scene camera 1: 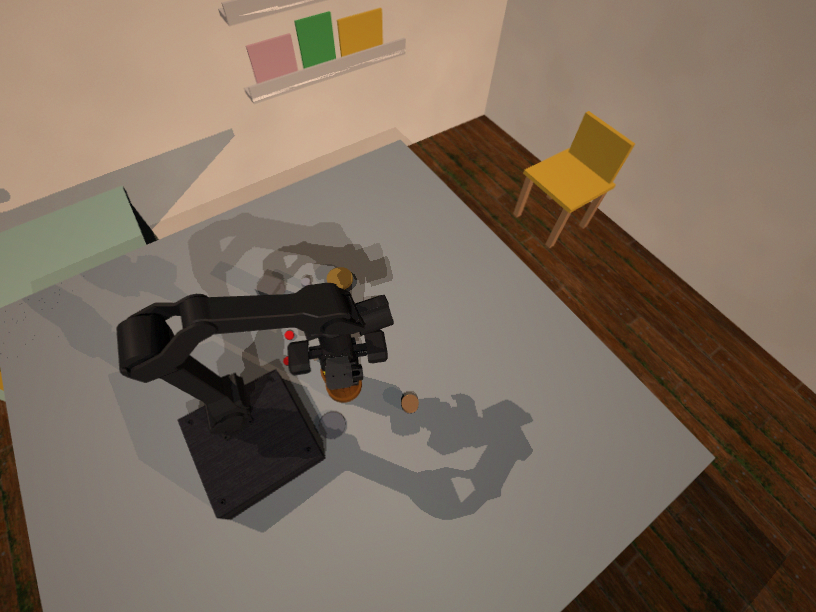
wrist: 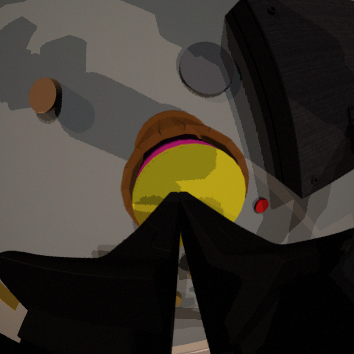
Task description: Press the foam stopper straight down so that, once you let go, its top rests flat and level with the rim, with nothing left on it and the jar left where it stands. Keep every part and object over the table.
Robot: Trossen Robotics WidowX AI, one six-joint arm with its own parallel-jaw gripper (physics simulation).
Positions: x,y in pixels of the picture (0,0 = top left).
Labels:
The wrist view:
my gripper: 177,199
brown ribbed jar: 173,150

